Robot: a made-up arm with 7 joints.
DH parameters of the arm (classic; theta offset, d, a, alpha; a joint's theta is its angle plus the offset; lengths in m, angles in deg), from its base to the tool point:
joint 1: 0 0.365 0 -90
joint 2: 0 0 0 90
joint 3: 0 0.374 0.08 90
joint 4: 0 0 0.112 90
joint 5: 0 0.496 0 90
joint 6: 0 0 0.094 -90
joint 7: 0 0.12 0 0
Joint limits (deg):
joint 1: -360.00..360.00
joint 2: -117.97..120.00
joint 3: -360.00..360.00
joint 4: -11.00..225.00
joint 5: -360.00..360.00
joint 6: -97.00..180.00
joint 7: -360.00..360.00
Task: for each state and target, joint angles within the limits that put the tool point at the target. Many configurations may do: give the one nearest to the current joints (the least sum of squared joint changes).
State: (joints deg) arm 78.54 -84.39 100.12 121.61 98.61 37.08 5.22
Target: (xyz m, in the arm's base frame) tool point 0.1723 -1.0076 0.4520
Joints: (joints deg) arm 123.90 -79.21 102.17 138.24 98.61 37.63 5.22
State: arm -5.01 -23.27 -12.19 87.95 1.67 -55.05 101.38
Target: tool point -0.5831 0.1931 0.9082
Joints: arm -20.17 -82.33 -2.81 99.00 -1.11 -81.76 101.38
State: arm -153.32 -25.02 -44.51 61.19 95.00 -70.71 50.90
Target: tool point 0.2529 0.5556 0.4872
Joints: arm -178.95 -45.56 -84.67 64.80 92.87 -66.11 50.90
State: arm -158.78 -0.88 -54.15 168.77 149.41 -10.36 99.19
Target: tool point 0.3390 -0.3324 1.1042
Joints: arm -184.48 -12.42 -65.93 223.18 146.76 -3.05 99.19
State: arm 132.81 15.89 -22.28 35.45 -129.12 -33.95 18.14
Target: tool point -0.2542 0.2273 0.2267
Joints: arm 137.27 8.71 -17.58 27.86 -130.56 -40.13 18.14
